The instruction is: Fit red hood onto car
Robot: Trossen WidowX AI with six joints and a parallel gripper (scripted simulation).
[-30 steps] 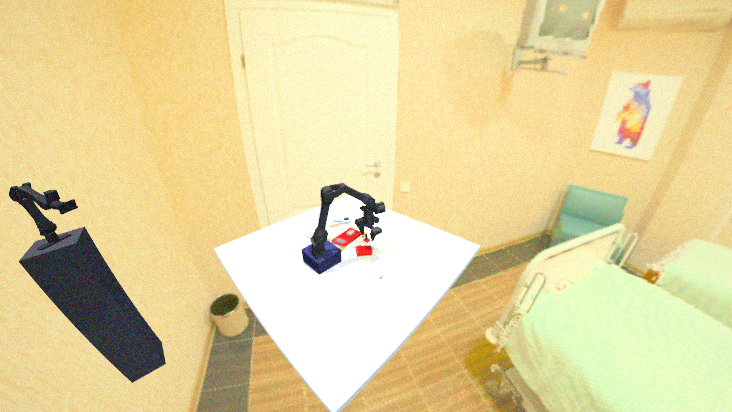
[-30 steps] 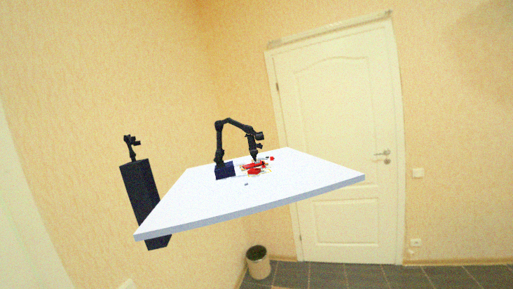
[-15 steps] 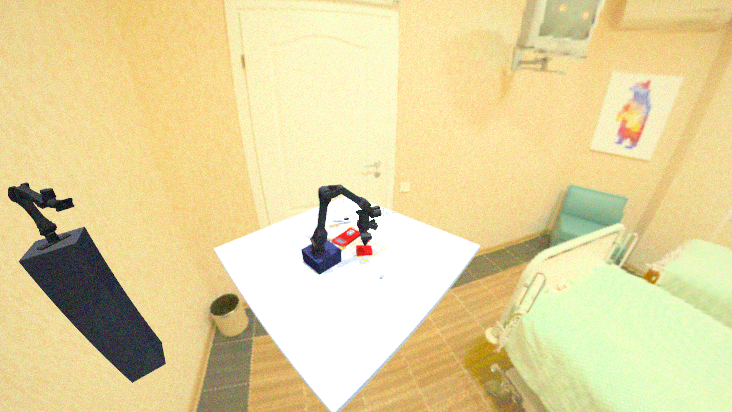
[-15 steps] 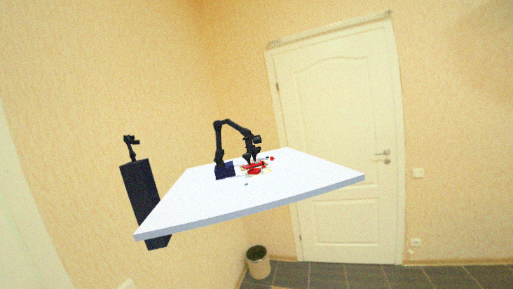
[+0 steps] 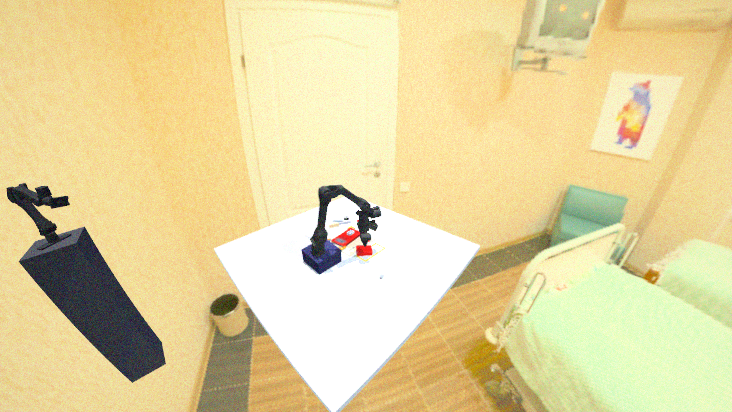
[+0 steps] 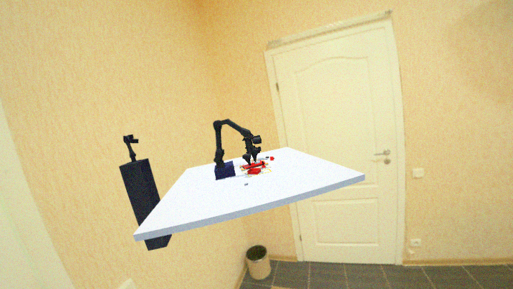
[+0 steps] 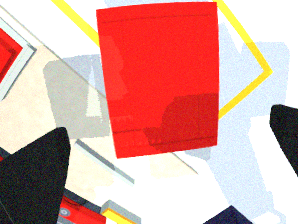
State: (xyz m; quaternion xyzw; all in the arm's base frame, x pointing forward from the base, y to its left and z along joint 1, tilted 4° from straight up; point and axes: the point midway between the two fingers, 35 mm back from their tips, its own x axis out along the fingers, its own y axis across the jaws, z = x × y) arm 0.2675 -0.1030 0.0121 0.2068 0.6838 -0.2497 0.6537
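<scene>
My gripper tip is now 6 cm above the red hood. The rest, counted from my gripper tip: grey item: 23 cm to the right, 10 cm behind, 7 cm below.
</scene>
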